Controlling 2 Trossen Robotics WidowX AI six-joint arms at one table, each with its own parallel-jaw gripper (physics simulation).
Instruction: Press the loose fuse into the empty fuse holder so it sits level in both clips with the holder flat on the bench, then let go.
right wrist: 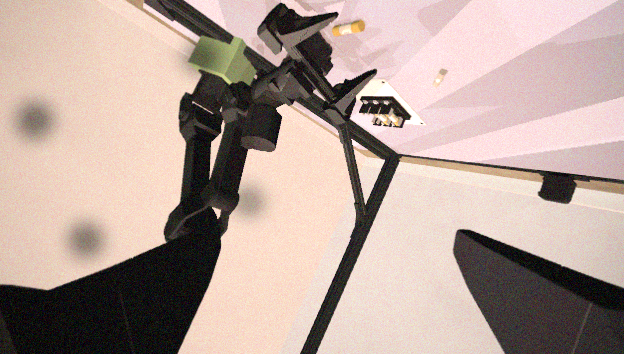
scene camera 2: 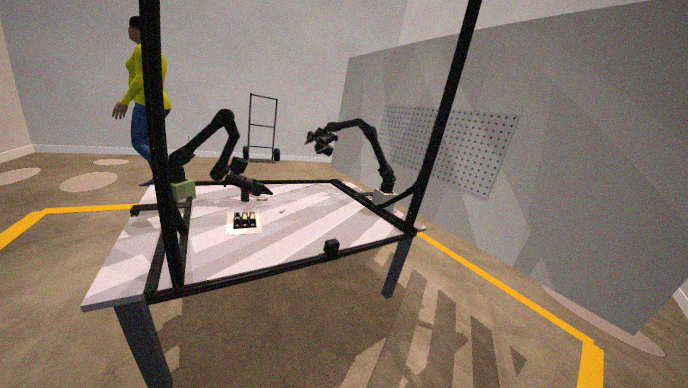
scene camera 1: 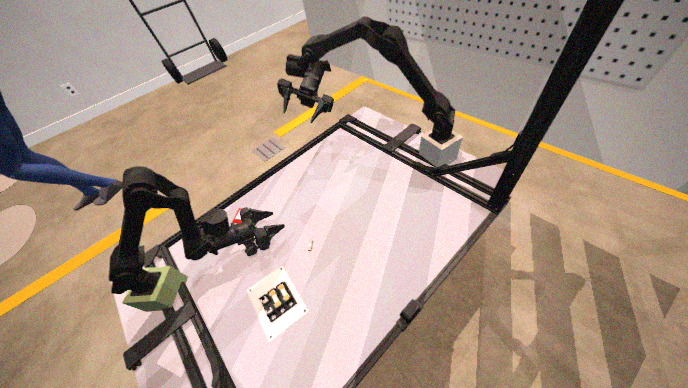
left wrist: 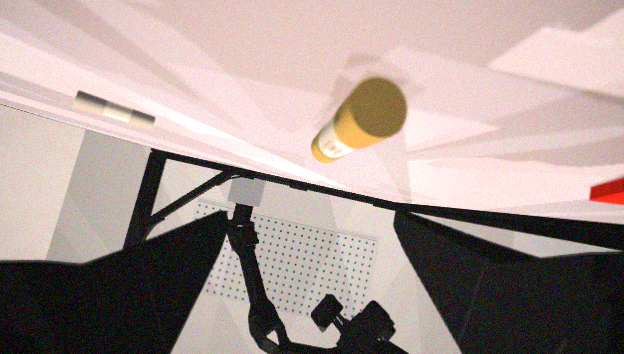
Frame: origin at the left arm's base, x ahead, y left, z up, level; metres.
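Seen in the pictures: left gripper, fingertip midpoint: [right wrist: 358, 44] [scene camera 2: 270, 192] [scene camera 1: 278, 219] [left wrist: 312, 218]; right gripper, fingertip midpoint: [right wrist: 337, 238] [scene camera 2: 310, 148] [scene camera 1: 297, 117] [left wrist: 346, 351]; left arm's base at its link origin: [right wrist: 217, 80] [scene camera 2: 176, 180] [scene camera 1: 146, 283]; right arm's base at its link origin: [scene camera 2: 386, 191] [scene camera 1: 441, 136] [left wrist: 245, 203].
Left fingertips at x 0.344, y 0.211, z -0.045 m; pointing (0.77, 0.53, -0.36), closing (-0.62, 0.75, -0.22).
Offsets run from my left fingertips to a thing's top centre. Level surfaces: height alone.
A gold-capped fuse {dx -0.033, dy -0.026, dz -0.028 m} [scene camera 2: 261, 199] [left wrist: 370, 112] [right wrist: 348, 28] with a white band lies loose on the bench near my left gripper. A smaller silver-capped fuse {dx +0.108, dy -0.089, dz -0.032 m} [scene camera 1: 310, 245] [scene camera 2: 282, 211] [left wrist: 116, 111] [right wrist: 440, 77] lies farther right. The black fuse holder [scene camera 1: 289, 301] [scene camera 2: 245, 220] [right wrist: 385, 107] is on a white plate [scene camera 1: 274, 331] [right wrist: 403, 104]; gold fuses sit in two of its positions and the leftmost looks empty in scene camera 1. My left gripper [scene camera 1: 278, 220] [left wrist: 312, 218] [right wrist: 358, 44] is open, low above the bench. My right gripper [scene camera 1: 299, 117] [right wrist: 337, 238] is open, raised high beyond the back edge.
A red-and-white object {dx -0.145, dy +0.052, dz -0.028 m} [scene camera 1: 237, 216] [left wrist: 607, 192] is beside the left gripper. A black frame [scene camera 1: 295, 155] edges the bench {dz -0.042 m} [scene camera 1: 380, 240], with upright posts [scene camera 1: 560, 90] [scene camera 2: 152, 75]. A person [scene camera 2: 135, 75] stands behind, at the left. A hand truck [scene camera 1: 172, 35] [scene camera 2: 262, 126] stands at the back.
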